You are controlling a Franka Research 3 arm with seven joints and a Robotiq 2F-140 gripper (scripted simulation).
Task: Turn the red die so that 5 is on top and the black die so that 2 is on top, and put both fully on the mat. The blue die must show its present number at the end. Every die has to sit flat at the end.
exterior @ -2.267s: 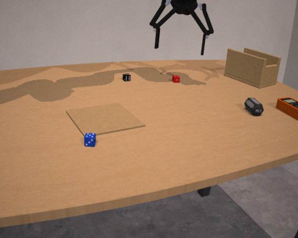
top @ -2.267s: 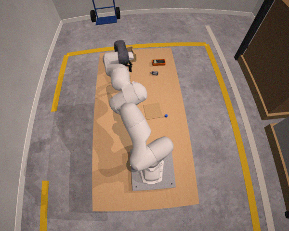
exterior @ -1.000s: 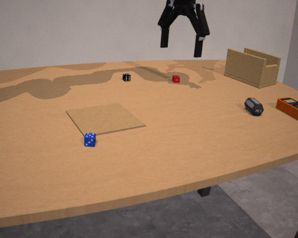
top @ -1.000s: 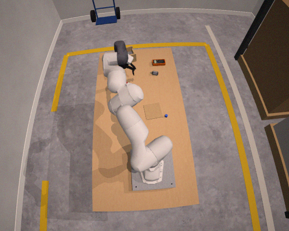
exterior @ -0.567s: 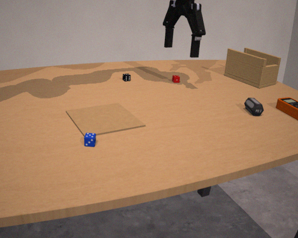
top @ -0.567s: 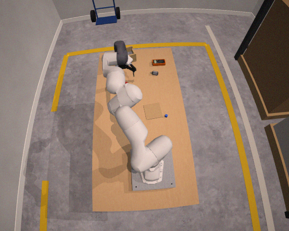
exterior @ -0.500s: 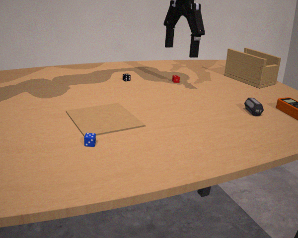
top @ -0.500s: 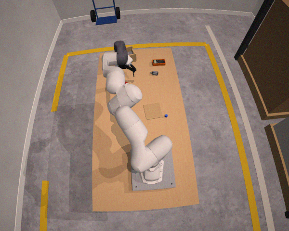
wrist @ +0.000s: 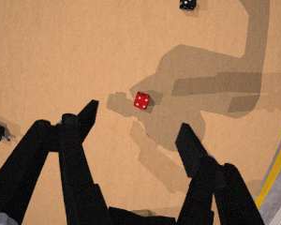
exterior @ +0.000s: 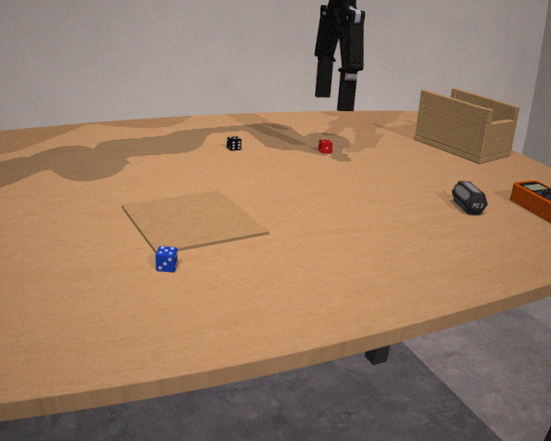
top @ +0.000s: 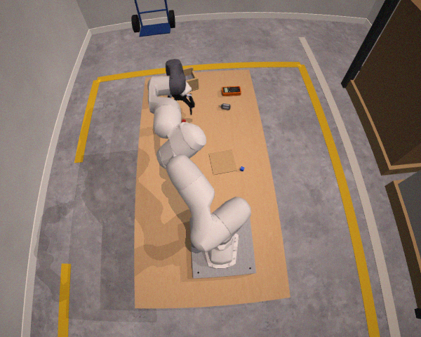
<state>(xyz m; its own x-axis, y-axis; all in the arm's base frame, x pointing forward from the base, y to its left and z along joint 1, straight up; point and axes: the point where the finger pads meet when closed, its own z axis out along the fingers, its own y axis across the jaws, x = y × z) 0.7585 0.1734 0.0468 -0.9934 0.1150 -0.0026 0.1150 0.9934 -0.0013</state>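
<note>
Right now my hand is 100 mm above the red die. Round my hand: dark grey device (270 mm to the right, 100 mm below, 90 mm ahead); black die (160 mm behind, 100 mm below, 50 mm to the left); wooden box (320 mm ahead, 60 mm below, 10 mm to the right).
</note>
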